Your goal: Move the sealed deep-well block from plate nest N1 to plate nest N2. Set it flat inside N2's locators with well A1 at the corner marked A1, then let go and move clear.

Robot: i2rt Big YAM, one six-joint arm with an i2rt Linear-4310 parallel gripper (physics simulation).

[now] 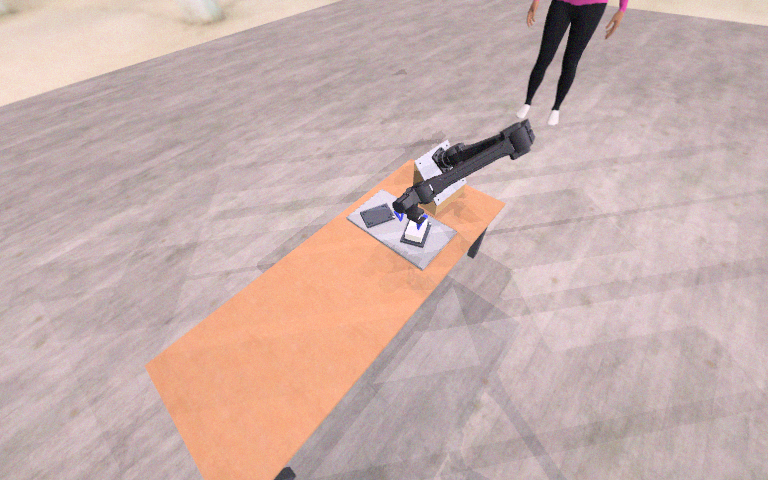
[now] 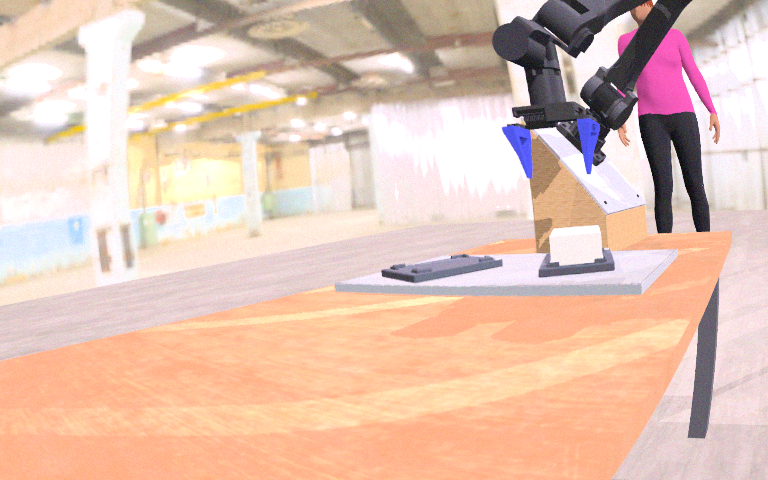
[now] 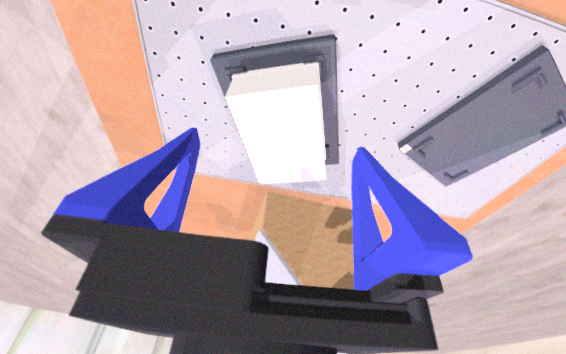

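Pixels of known places: gripper, fingertip midpoint: (image 1: 409,225) (image 2: 559,176) (image 3: 277,144); arm's base, origin of the base link: (image 1: 441,160) (image 2: 580,145).
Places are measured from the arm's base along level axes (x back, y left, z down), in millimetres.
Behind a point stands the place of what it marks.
Note:
The white sealed block (image 1: 416,230) @[x -373, y 99, z 149 mm] (image 2: 575,244) @[x -409, y 101, z 163 mm] (image 3: 285,130) @[x -368, y 83, z 149 mm] stands upright and looks level in a dark nest (image 1: 412,243) @[x -422, y 111, z 194 mm] (image 2: 577,270) @[x -427, y 109, z 198 mm] (image 3: 331,115) @[x -365, y 33, z 191 mm]. A second dark nest (image 1: 376,215) @[x -383, y -155, z 191 mm] (image 2: 441,268) @[x -416, y -131, z 191 mm] (image 3: 485,115) @[x -398, y -134, z 191 mm] is empty, with small corner locators and a white mark (image 3: 405,148) @[x -334, y -71, z 191 mm] at one corner. No nest labels can be read, so I cannot tell which is N1 or N2. Well A1 on the block cannot be made out. My gripper (image 1: 409,223) @[x -424, y 90, z 65 mm] (image 2: 559,175) @[x -424, y 90, z 65 mm] (image 3: 277,144) @[x -424, y 90, z 65 mm] is wide open and empty, above the block and apart from it.
Both nests sit on a grey perforated plate (image 1: 390,234) @[x -436, y -18, z 203 mm] (image 2: 481,289) @[x -500, y -15, z 207 mm] (image 3: 385,32) @[x -455, y 6, z 203 mm] on the orange table (image 1: 271,350) @[x -1189, y -48, z 216 mm] (image 2: 283,384) @[x -882, y 6, z 216 mm]. The arm's wooden wedge mount (image 2: 566,209) @[x -162, y 2, z 128 mm] (image 3: 310,235) @[x -164, y 14, z 146 mm] stands close behind the block's nest. A person (image 1: 569,50) (image 2: 671,130) stands beyond the table.

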